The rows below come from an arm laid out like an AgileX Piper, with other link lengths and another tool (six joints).
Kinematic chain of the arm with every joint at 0, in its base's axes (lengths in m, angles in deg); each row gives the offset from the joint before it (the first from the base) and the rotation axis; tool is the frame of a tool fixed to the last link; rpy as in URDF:
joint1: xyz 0 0 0.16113 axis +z
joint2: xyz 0 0 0 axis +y
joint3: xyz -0.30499 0 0.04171 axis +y
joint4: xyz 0.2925 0 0.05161 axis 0.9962 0 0.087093
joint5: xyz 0 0 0 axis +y
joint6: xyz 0.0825 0 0.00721 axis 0.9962 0 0.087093
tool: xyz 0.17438 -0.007 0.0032 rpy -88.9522 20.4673 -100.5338
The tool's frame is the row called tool.
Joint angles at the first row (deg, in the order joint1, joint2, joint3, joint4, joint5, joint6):
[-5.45, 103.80, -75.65, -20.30, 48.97, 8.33]
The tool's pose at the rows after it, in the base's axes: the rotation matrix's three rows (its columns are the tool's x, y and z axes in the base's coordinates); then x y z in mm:
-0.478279, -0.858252, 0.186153; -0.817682, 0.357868, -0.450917; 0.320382, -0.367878, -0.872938; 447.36, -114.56, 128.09
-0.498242, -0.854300, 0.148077; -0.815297, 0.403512, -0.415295; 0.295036, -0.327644, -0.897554; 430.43, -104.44, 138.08
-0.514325, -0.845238, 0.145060; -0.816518, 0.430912, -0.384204; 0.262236, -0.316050, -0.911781; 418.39, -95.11, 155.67
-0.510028, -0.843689, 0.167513; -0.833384, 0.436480, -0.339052; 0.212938, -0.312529, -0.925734; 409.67, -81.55, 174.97
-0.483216, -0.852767, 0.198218; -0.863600, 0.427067, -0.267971; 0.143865, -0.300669, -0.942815; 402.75, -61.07, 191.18
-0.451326, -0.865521, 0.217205; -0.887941, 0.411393, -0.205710; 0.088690, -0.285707, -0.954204; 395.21, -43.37, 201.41
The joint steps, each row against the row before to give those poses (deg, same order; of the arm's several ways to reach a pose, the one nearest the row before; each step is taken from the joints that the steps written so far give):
[0.00, -1.63, 0.00, 1.76, 2.73, 0.00]
[0.00, -2.20, 0.00, 3.21, 4.06, -0.29]
[0.00, -3.01, 0.00, 2.63, 2.94, -0.47]
[0.00, -3.29, 0.00, 3.57, 2.10, -2.02]
[0.00, -2.89, 0.00, 5.20, 1.72, -3.47]
[0.00, -2.19, 0.41, 4.31, 1.40, -3.04]

